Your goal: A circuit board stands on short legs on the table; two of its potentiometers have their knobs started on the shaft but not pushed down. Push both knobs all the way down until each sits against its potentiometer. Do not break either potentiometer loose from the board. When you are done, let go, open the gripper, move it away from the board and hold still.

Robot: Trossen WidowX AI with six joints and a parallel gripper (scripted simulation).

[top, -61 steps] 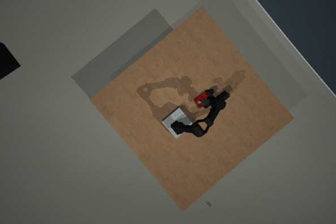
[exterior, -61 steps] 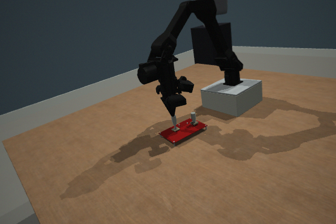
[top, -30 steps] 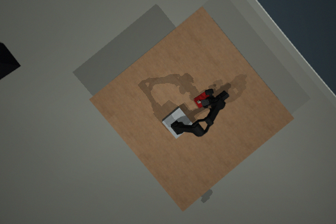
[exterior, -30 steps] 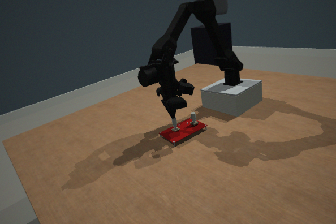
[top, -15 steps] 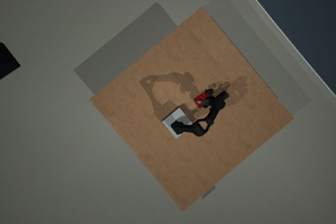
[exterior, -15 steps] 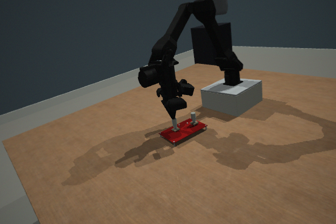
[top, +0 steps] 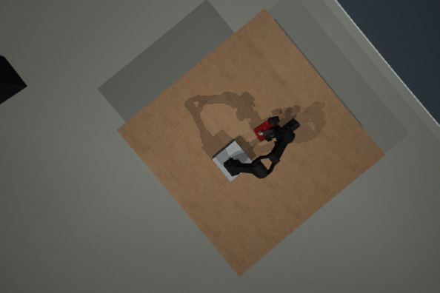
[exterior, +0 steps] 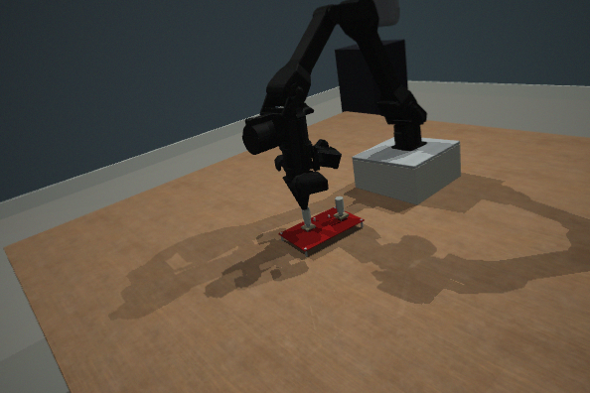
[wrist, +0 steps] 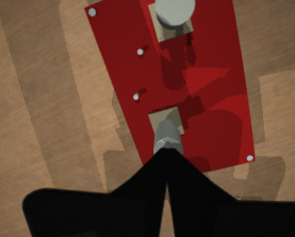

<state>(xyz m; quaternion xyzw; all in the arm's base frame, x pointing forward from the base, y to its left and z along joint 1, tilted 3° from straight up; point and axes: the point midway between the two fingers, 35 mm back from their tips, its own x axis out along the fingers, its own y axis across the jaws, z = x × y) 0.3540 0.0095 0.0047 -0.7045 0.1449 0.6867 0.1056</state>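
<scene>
The knob lies 1 cm below my gripper tip.
</scene>
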